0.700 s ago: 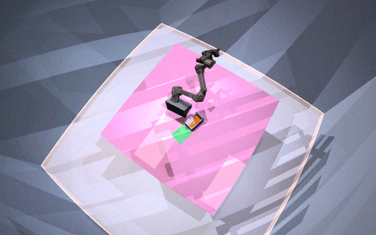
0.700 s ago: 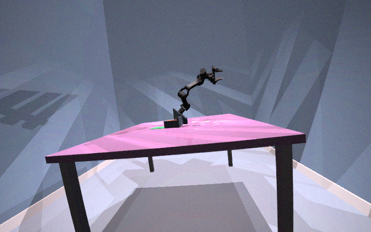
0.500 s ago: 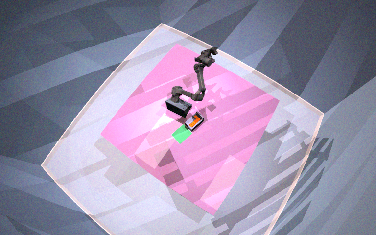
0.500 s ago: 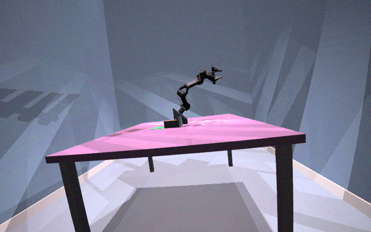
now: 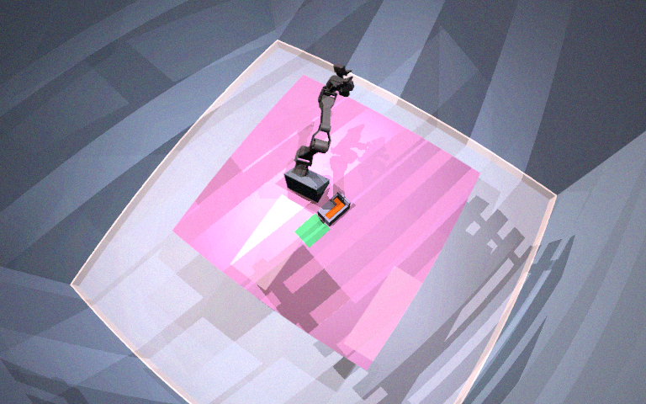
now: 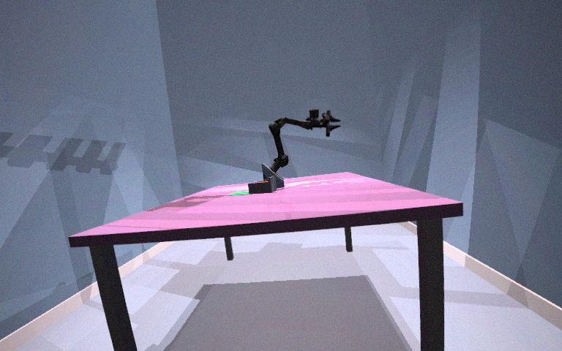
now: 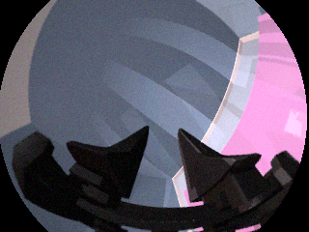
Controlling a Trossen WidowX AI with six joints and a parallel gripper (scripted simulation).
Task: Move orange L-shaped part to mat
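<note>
Now: gripper tip 570 mm to the left of the orange L-shaped part, 350 mm above it and 250 mm short of it. Round my gripper tip: green mat (730 mm to the right, 410 mm below, 210 mm ahead).
</note>
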